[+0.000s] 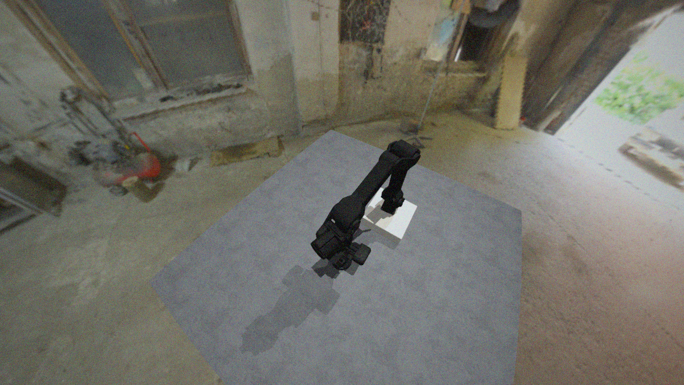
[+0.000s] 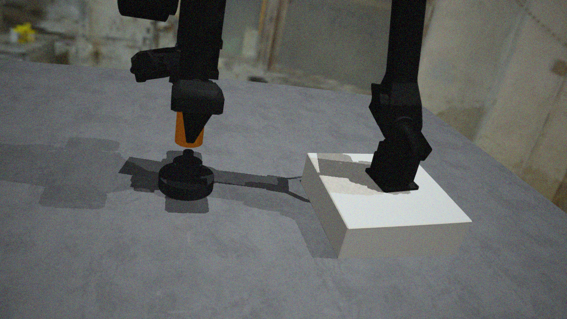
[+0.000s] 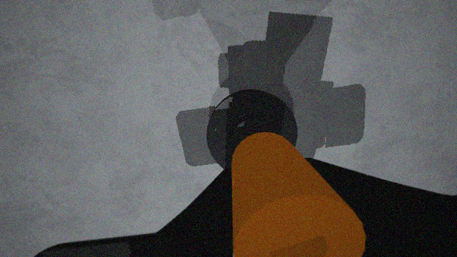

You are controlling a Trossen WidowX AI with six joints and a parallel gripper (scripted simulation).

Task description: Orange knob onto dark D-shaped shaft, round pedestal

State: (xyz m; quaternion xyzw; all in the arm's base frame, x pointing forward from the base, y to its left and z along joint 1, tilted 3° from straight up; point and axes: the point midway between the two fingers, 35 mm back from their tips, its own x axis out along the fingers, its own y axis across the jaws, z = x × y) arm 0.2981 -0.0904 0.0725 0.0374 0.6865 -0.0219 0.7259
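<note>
My gripper tip is now 5 cm above the short shaft. Round my gripper tip: orange knob: 2 cm above.
</note>
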